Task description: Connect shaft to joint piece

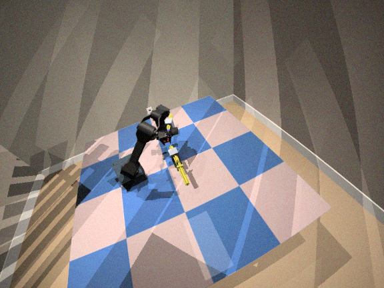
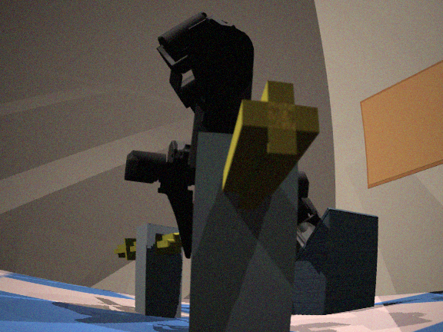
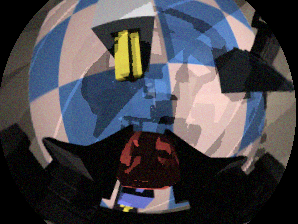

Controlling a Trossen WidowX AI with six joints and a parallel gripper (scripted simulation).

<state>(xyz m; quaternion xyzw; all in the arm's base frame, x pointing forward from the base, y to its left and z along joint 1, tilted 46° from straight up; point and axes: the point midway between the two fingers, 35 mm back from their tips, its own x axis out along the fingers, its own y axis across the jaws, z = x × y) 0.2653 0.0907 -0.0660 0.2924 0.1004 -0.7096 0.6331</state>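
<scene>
Right now the red joint piece is 3 cm above my gripper tip, 2 cm to the left of it and 1 cm ahead of it.
</scene>
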